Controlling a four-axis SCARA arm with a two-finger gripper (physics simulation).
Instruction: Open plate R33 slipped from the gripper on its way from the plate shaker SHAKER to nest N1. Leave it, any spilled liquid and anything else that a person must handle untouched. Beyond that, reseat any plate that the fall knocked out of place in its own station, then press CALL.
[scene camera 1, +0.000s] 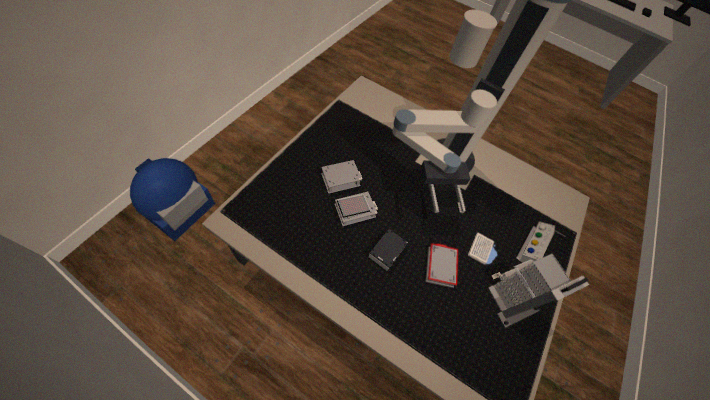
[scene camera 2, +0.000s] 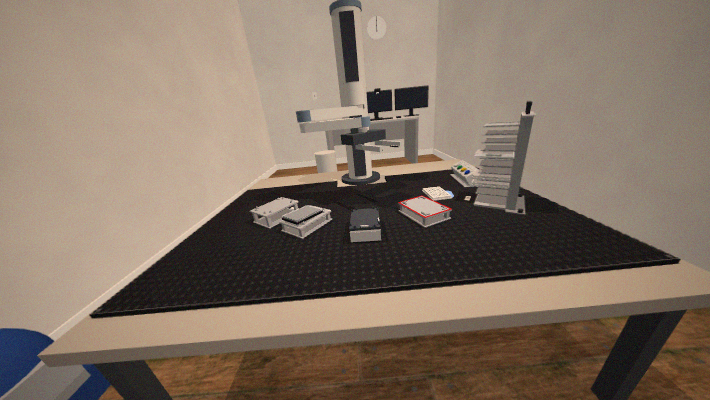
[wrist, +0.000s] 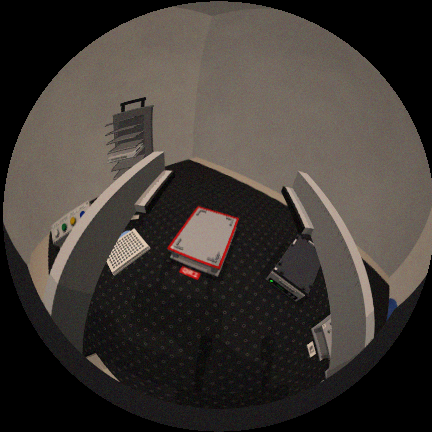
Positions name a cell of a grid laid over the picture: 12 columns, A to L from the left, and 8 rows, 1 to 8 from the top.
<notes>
In view: my gripper (scene camera 2: G3), a button panel (scene camera 1: J5) and a black shaker (scene camera 2: G5).
My gripper also shows in the wrist view (wrist: G4). The black shaker shows as well in scene camera 1 (scene camera 1: G5) and in the wrist view (wrist: I6).
</notes>
